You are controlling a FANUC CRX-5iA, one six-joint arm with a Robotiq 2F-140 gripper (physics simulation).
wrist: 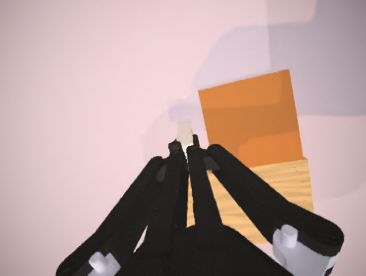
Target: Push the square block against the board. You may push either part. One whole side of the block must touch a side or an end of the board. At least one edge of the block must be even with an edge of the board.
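The orange square block lies right of the image centre in the wrist view, turned slightly. The light wood-grained board lies below it in the view, partly hidden behind the gripper. The block's lower side runs along the board's upper edge and appears to touch it at the right. The block's lower right corner is close to the board's upper right corner, slightly inward of it. The lower left part of this seam is hidden by a finger. My gripper is shut and empty, its tips just left of the block with a small gap showing.
The pale pink table top surrounds the block and board. Grey shadows of the arm and gripper fall on it above and to the right of the block, and near the fingertips. The black finger linkages cover the lower middle of the view.
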